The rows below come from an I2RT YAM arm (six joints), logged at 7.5 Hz.
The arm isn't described. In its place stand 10 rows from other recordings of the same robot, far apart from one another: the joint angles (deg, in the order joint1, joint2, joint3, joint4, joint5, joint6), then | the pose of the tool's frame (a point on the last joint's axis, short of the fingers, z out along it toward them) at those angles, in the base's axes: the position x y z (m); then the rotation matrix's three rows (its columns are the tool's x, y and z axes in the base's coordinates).
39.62, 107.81, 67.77, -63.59, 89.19, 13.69 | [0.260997, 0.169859, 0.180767], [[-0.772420, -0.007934, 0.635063], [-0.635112, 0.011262, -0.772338], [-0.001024, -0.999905, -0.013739]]
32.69, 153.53, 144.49, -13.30, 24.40, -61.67 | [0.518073, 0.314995, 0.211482], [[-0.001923, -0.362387, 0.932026], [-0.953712, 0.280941, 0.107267], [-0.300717, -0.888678, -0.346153]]
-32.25, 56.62, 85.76, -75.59, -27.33, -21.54 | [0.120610, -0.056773, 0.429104], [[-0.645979, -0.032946, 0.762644], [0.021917, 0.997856, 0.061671], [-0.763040, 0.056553, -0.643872]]
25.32, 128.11, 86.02, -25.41, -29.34, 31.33 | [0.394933, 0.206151, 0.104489], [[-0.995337, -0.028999, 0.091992], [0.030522, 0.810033, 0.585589], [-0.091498, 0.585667, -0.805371]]
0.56, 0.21, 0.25, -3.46, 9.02, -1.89 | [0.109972, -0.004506, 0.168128], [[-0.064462, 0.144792, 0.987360], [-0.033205, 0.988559, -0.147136], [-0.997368, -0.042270, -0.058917]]
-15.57, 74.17, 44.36, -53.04, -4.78, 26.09 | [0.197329, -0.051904, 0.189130], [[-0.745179, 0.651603, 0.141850], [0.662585, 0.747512, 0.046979], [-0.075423, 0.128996, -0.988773]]
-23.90, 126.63, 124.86, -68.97, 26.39, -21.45 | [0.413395, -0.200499, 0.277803], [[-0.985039, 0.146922, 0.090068], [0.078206, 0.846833, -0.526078], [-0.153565, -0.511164, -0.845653]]
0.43, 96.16, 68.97, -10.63, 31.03, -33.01 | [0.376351, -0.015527, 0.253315], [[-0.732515, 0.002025, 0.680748], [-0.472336, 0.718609, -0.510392], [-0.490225, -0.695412, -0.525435]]
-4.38, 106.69, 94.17, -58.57, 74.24, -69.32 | [0.371403, -0.062809, 0.292689], [[-0.643470, -0.765338, 0.014266], [-0.205566, 0.154820, -0.966320], [0.737353, -0.624730, -0.256949]]
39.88, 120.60, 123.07, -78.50, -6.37, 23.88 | [0.322057, 0.274238, 0.305095], [[-0.947225, -0.300001, 0.112976], [-0.267166, 0.933549, 0.238975], [-0.177162, 0.196180, -0.964431]]
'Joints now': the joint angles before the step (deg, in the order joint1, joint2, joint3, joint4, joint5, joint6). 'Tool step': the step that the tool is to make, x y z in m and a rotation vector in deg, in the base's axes. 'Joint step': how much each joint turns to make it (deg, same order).
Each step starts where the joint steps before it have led.
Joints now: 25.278, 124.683, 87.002, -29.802, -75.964, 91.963
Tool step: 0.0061, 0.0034, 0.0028, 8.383, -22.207, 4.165
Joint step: 0.061, 0.006, -0.153, 5.739, -0.024, -18.637
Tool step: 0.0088, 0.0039, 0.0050, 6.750, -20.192, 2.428
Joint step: -0.014, -0.014, -0.183, 8.087, 0.857, -13.654
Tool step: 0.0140, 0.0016, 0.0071, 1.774, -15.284, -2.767
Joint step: -0.443, 0.012, -0.053, 10.080, 5.198, -4.804
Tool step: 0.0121, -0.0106, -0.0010, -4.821, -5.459, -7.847
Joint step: -1.509, -0.016, 0.071, 1.794, 9.158, -1.246
